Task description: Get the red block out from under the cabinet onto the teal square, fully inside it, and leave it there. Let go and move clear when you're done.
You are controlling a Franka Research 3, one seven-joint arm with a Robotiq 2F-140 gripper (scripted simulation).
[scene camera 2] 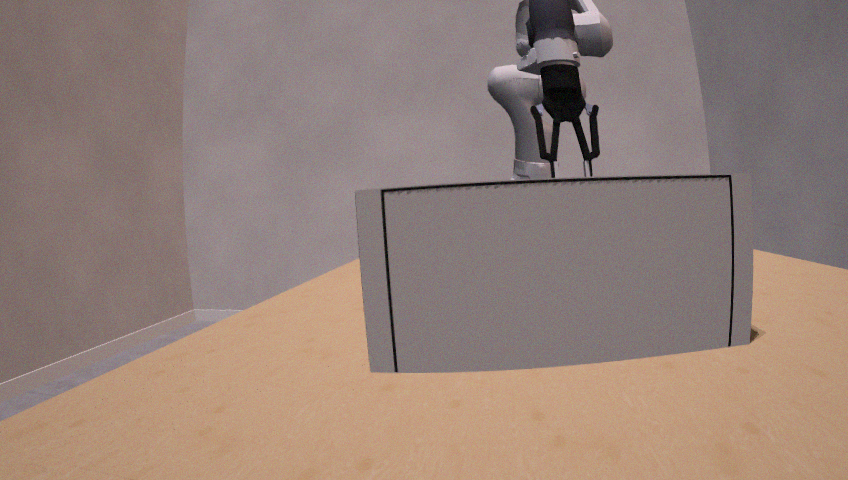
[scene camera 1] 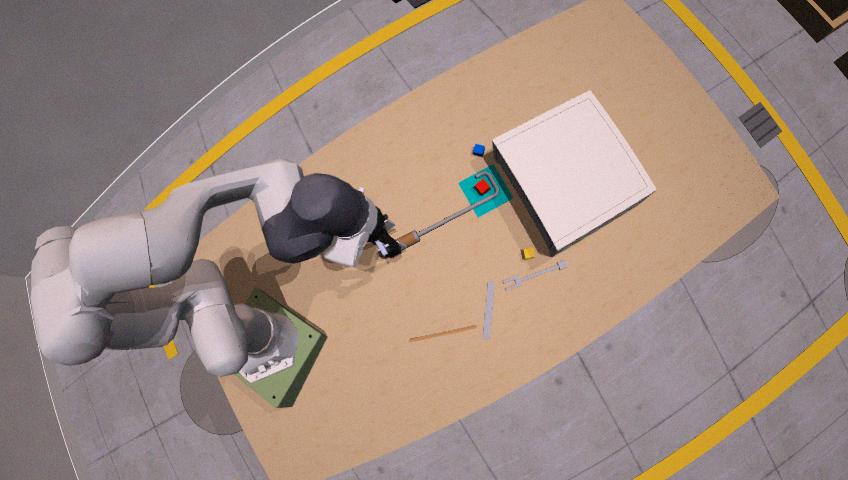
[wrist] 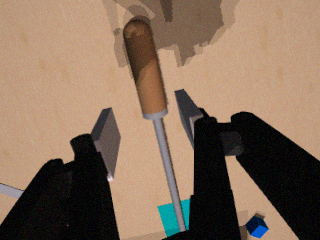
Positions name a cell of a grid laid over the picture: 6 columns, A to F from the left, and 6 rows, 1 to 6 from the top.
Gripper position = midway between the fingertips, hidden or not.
In view: my gripper (scene camera 1: C3), a hook tool (scene camera 1: C3) and a teal square (scene camera 1: D3).
The hook tool also shows in the wrist view (wrist: C1). My gripper is seen too in the wrist view (wrist: C3).
